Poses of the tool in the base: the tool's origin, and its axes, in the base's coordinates. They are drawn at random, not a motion.
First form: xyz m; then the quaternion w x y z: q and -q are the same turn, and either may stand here.
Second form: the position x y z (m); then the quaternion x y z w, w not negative. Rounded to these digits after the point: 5 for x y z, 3 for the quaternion.
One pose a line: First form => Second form
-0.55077 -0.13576 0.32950 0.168 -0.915 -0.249 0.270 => -0.55077 -0.13576 0.32950 -0.915 -0.249 0.270 0.168
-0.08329 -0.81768 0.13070 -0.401 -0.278 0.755 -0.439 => -0.08329 -0.81768 0.13070 0.278 -0.755 0.439 0.401
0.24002 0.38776 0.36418 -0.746 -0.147 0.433 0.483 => 0.24002 0.38776 0.36418 0.147 -0.433 -0.483 0.746
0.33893 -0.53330 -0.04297 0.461 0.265 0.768 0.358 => 0.33893 -0.53330 -0.04297 0.265 0.768 0.358 0.461
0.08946 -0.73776 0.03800 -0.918 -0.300 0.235 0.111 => 0.08946 -0.73776 0.03800 0.300 -0.235 -0.111 0.918
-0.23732 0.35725 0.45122 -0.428 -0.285 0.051 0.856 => -0.23732 0.35725 0.45122 0.285 -0.051 -0.856 0.428
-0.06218 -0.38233 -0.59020 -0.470 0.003 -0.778 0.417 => -0.06218 -0.38233 -0.59020 -0.003 0.778 -0.417 0.470
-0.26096 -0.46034 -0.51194 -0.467 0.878 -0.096 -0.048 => -0.26096 -0.46034 -0.51194 -0.878 0.096 0.048 0.467
